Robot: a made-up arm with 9 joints. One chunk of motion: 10 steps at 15 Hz.
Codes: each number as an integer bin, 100 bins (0 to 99) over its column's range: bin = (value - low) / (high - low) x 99, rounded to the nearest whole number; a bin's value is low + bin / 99 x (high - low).
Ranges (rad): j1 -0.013..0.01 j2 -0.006..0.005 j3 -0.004..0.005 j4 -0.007..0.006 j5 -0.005..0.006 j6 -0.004..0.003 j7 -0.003..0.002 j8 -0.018..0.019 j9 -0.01..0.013
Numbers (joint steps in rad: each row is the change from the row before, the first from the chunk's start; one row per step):
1: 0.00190 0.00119 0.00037 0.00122 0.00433 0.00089 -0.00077 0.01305 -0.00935
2: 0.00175 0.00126 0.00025 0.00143 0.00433 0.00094 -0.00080 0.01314 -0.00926
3: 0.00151 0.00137 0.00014 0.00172 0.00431 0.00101 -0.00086 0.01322 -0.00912
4: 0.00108 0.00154 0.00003 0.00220 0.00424 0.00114 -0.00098 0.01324 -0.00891
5: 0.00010 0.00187 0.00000 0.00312 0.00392 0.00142 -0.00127 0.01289 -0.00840
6: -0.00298 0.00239 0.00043 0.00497 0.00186 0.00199 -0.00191 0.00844 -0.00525
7: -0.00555 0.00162 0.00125 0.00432 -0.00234 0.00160 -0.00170 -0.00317 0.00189
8: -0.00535 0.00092 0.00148 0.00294 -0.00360 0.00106 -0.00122 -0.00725 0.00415
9: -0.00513 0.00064 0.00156 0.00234 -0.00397 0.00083 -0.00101 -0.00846 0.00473
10: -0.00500 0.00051 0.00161 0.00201 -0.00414 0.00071 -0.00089 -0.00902 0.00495
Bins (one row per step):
1: 64 65 48 63 84 69 44 83 3
2: 63 65 47 64 84 70 44 83 3
3: 62 66 46 66 84 71 42 84 4
4: 61 68 44 70 83 73 40 84 5
5: 56 71 44 77 80 77 34 83 7
6: 43 76 49 91 62 85 22 71 20
7: 32 69 58 86 24 79 26 40 51
8: 33 62 60 76 13 72 35 29 61
9: 34 60 61 71 9 68 39 26 63
10: 34 59 62 69 8 67 42 24 64

